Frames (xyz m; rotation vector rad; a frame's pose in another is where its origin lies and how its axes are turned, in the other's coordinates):
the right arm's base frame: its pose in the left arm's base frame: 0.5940 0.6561 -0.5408 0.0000 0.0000 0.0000
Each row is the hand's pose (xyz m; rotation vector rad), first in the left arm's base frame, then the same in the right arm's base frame.
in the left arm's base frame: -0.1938 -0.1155 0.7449 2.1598 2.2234 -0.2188
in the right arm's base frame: -0.7878 -0.7716 1.2857 2.1598 2.2234 -0.2188
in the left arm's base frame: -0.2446 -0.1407 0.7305 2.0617 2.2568 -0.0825
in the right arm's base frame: -0.8386 -0.7968 1.2713 2.0617 2.2568 -0.0825
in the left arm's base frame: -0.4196 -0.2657 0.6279 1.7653 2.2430 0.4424
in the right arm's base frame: -1.0136 -0.9218 1.1687 1.7653 2.2430 0.4424
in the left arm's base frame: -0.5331 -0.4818 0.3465 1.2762 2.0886 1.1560
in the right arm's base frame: -1.1271 -1.1379 0.8873 1.2762 2.0886 1.1560
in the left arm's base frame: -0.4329 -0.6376 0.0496 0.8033 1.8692 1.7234
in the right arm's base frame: -1.0269 -1.2937 0.5904 0.8033 1.8692 1.7234
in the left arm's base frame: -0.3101 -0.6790 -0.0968 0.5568 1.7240 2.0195
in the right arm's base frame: -0.9041 -1.3351 0.4440 0.5568 1.7240 2.0195
